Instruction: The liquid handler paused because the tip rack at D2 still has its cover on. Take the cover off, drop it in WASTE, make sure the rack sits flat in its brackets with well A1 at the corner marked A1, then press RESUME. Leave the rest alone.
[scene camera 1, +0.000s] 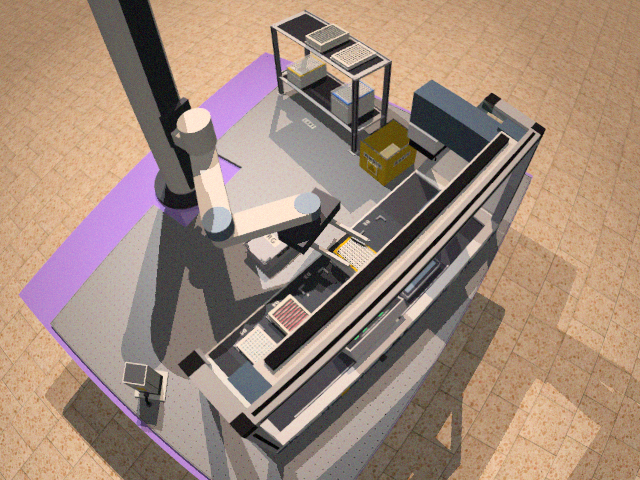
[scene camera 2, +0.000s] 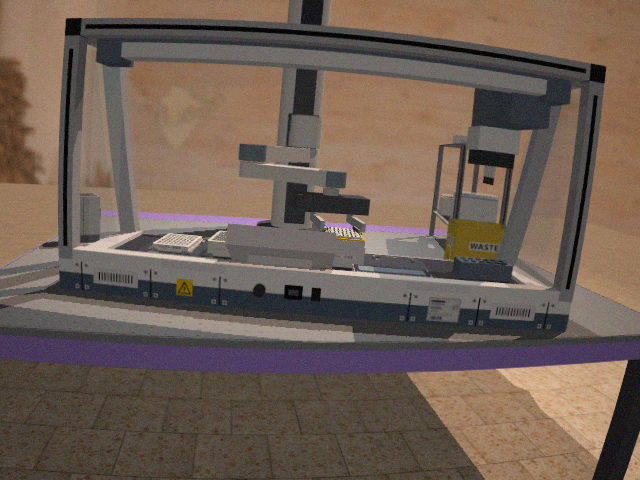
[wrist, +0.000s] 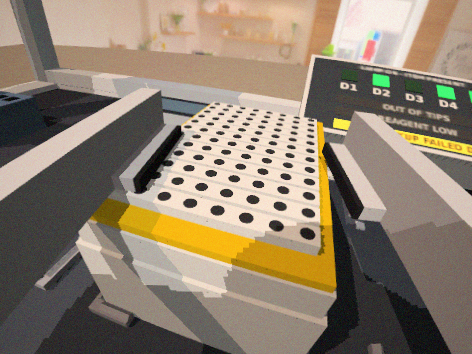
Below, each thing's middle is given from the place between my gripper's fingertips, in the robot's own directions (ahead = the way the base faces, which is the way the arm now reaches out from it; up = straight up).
I see my gripper 33 cm to the right of the pipette head (scene camera 1: 420, 140), 21 cm below it and 2 cm short of it. From my hand the other things lie so: yellow WASTE bin (scene camera 1: 384, 170) 42 cm to the left, 14 cm behind, 6 cm below.
